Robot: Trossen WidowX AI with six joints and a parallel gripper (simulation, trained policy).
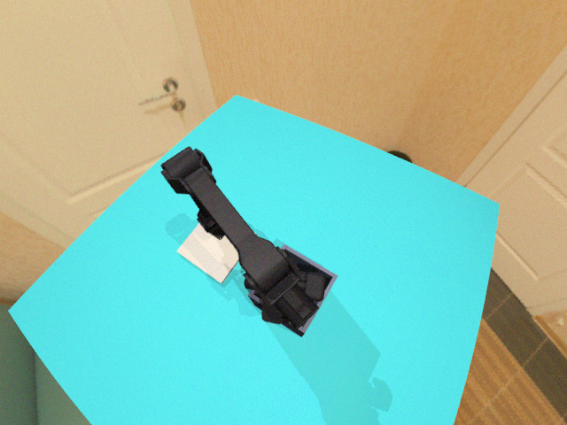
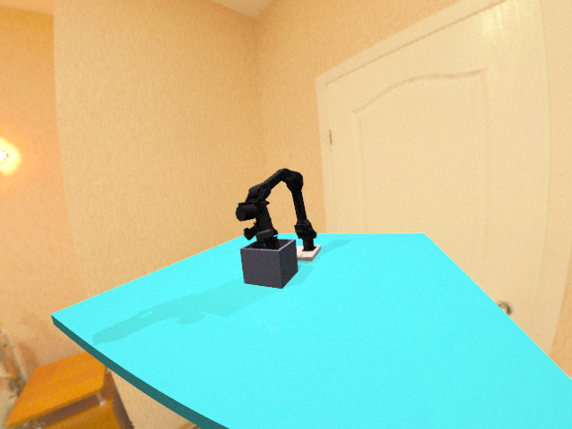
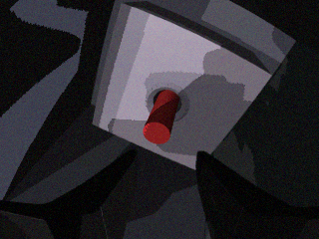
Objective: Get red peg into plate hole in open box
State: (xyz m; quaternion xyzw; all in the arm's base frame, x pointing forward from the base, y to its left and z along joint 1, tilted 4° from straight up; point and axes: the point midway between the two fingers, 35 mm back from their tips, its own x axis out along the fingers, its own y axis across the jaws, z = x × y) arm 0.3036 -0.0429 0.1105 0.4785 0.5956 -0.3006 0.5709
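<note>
My gripper tip is now 40 mm above the red peg, 10 mm to the left of it and 10 mm short of it. Round my gripper tip: light plate (40 mm below, 10 mm to the right, 10 mm ahead).
</note>
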